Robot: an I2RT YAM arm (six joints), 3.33 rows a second.
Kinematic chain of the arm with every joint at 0, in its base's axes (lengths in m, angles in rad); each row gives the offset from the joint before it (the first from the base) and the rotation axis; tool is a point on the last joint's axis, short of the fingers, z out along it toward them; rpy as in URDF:
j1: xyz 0 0 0.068 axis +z
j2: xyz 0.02 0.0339 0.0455 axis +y
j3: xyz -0.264 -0.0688 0 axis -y
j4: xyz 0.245 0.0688 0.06 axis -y
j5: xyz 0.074 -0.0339 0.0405 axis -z
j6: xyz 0.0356 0 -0.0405 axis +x
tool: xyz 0 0 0 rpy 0 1.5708 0
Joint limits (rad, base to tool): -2.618..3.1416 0..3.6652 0..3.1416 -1.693..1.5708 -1.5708..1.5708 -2.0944..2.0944
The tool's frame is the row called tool.
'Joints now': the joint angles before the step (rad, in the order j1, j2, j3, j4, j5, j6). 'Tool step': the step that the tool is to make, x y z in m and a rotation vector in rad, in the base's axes. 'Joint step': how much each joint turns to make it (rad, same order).
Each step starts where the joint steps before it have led.
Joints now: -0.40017 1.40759 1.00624 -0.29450 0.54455 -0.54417
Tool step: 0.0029 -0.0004 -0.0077 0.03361 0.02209 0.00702
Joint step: 0.00052 0.02398 0.00309 -0.02000 -0.01958 0.01464
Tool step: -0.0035 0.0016 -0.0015 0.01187 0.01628 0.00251
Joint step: -0.00015 -0.00973 -0.00768 -0.02257 -0.00507 0.00181
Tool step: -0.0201 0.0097 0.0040 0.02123 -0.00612 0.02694
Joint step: 0.00012 -0.09327 -0.05596 -0.03855 -0.03456 -0.00286
